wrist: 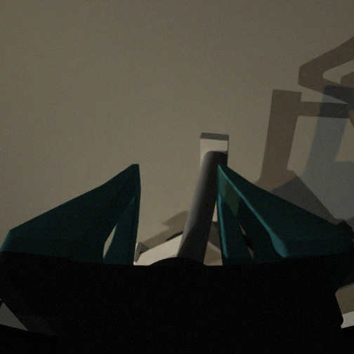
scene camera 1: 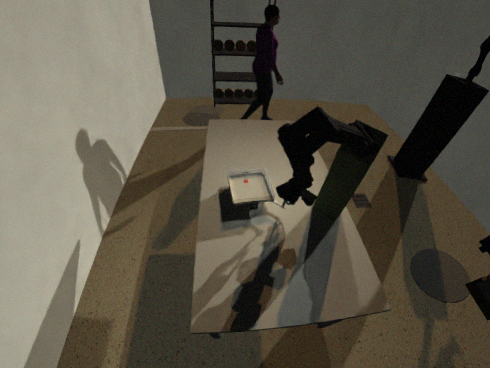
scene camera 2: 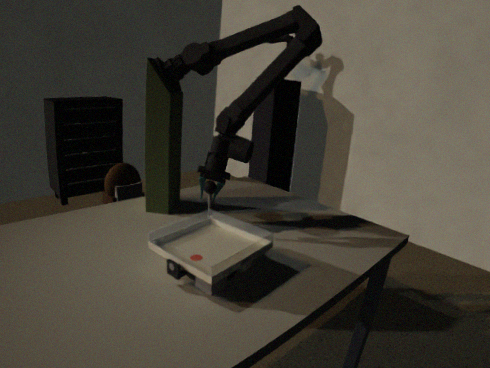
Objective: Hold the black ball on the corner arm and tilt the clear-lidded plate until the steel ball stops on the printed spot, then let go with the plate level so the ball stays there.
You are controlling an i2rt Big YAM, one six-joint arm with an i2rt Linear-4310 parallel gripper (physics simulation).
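Observation:
The clear-lidded plate (scene camera 1: 257, 190) (scene camera 2: 220, 245) looks about level on its low support. The red printed spot (scene camera 1: 245, 181) (scene camera 2: 196, 257) lies near one corner of it. I cannot make out the steel ball. The corner arm's thin post (scene camera 2: 210, 202) (wrist: 200, 215) rises beside the plate's far corner in scene view 2. The black ball (scene camera 2: 210, 187) tops it; in the wrist view its rounded top merges with the dark gripper body. My gripper (scene camera 1: 287, 202) (scene camera 2: 208, 199) (wrist: 177, 175) points down over the corner arm, its teal fingers shut on the black ball, one on each side.
A green column (scene camera 1: 340, 175) (scene camera 2: 162, 150) carries the arm beside the table (scene camera 1: 225, 145) (scene camera 2: 75, 280). A dark block (scene camera 2: 174, 268) shows under the plate. A person (scene camera 1: 266, 60) walks by a rack behind the table; a dark cabinet (scene camera 2: 90, 145) stands at the left in scene view 2.

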